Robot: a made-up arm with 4 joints. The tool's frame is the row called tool.
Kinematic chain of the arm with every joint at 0, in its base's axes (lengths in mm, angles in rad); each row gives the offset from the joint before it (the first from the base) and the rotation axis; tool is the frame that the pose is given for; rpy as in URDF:
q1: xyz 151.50 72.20 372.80 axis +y
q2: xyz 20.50 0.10 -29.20 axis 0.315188 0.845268 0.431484
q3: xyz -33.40 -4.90 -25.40 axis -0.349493 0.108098 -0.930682
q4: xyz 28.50 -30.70 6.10 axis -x
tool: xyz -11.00 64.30 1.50 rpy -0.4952 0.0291 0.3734
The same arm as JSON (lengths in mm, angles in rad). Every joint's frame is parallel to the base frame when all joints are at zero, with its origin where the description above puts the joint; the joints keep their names.
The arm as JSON. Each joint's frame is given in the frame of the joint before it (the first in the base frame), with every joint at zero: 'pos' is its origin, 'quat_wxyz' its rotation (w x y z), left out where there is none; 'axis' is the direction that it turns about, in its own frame. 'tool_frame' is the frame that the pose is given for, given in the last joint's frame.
{"length_unit": "mm", "angle_unit": "rad", "joints": [{"joint": "q1", "pos": [151.5, 72.2, 372.8], "axis": [0.0, 1.0, 0.0]}, {"joint": "q2", "pos": [20.5, 0.1, -29.2], "axis": [0.315188, 0.845268, 0.431484]}, {"joint": "q3", "pos": [-33.4, -4.9, -25.4], "axis": [-0.349493, 0.108098, -0.930682]}, {"joint": "q4", "pos": [28.5, -30.7, 6.1], "axis": [-1.0, 0.0, 0.0]}], "tool_frame": {"pos": [-11.0, 64.3, 1.5], "quat_wxyz": [0.951893, -0.243412, -0.031625, 0.183441]}}
